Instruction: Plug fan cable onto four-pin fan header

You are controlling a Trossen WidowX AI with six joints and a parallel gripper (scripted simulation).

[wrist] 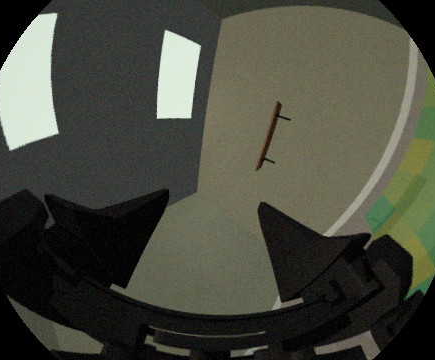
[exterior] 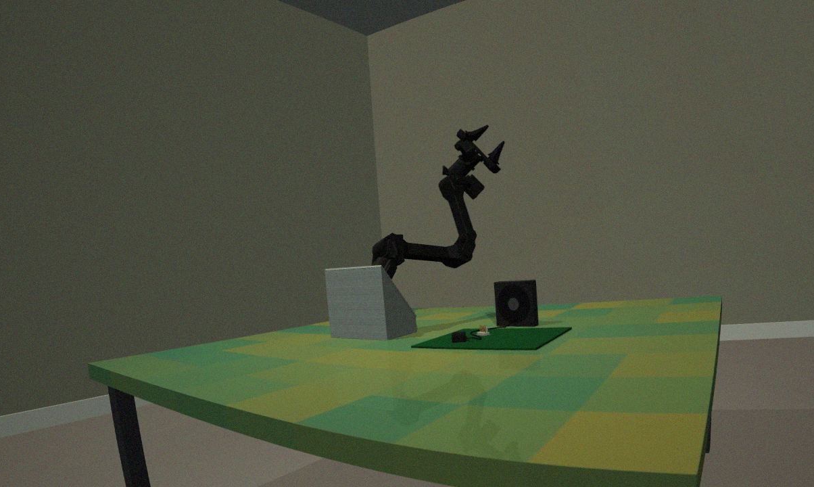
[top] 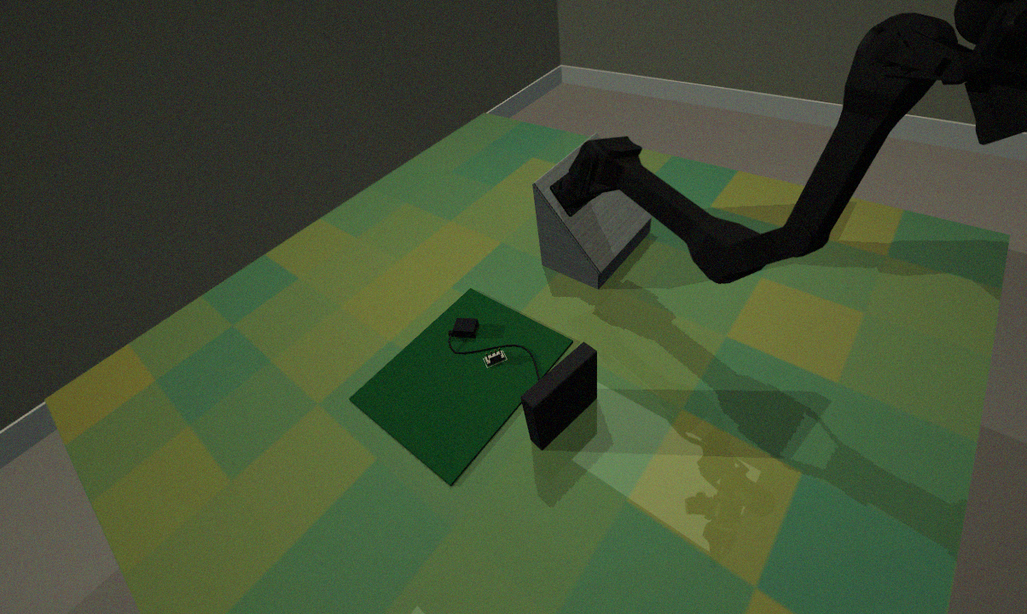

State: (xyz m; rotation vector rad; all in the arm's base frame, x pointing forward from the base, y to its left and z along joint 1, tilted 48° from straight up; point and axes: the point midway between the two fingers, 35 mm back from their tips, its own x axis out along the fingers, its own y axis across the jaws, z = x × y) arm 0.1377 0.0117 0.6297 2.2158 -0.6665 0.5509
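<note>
Now: gripper tip 12 cm short of the black plug, 52 cm to the left of it and 58 cm above it. The rest, counted from my gripper tip: black fan: 15 cm ahead, 29 cm to the right, 53 cm below; then dark green board: 18 cm ahead, 47 cm to the right, 60 cm below.
</note>
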